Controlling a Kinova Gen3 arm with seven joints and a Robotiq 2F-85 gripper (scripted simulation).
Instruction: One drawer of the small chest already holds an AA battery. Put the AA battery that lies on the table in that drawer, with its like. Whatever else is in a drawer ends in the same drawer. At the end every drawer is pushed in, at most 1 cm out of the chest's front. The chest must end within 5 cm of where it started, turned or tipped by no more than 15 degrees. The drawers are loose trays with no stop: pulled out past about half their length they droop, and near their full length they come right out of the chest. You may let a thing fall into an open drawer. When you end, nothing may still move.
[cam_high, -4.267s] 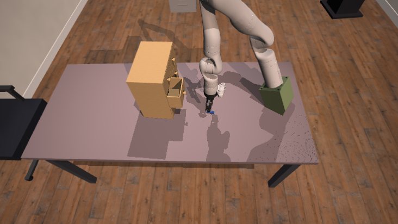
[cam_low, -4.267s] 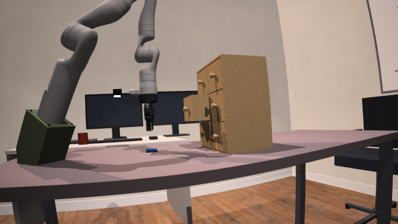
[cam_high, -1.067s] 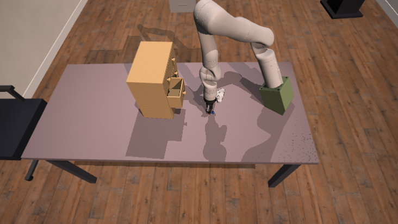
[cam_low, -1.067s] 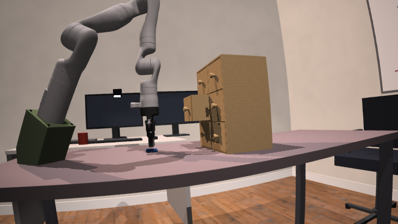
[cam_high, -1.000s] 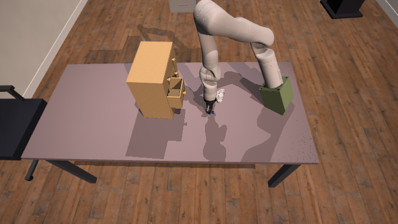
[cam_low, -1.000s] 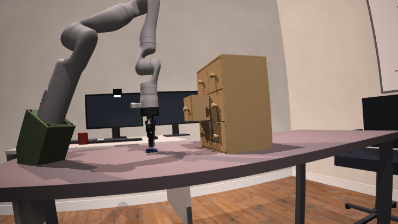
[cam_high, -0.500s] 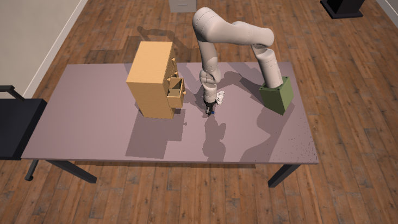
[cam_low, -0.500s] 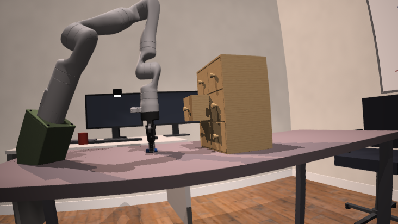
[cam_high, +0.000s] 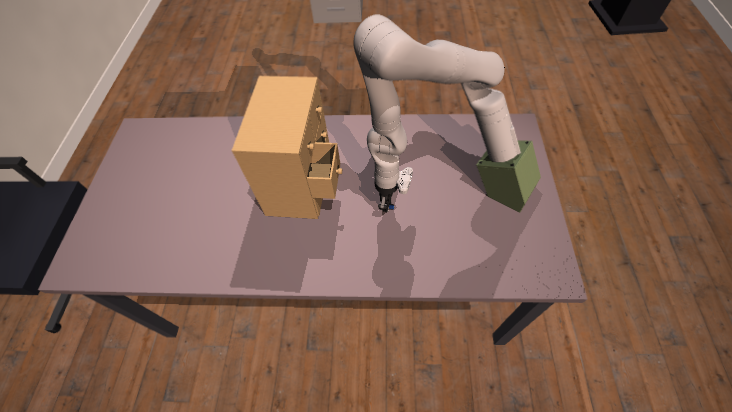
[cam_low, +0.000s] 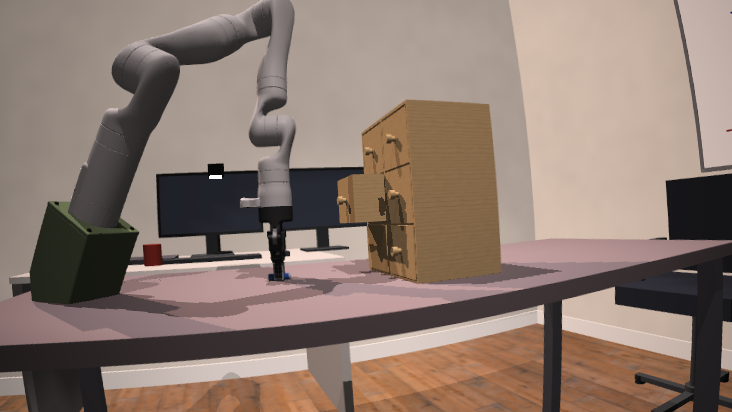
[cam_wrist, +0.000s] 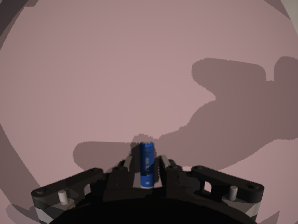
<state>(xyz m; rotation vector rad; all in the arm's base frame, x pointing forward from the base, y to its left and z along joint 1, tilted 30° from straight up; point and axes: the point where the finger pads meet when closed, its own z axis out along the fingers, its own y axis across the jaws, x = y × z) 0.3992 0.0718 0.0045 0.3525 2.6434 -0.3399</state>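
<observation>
Now: hand 19 cm short of the small orange thing, 4 cm to the left of it and 11 cm below it. Also, from my hand: small dark object (26 cm ahead, 9 cm to the right); then blue AA battery (1 cm below).
</observation>
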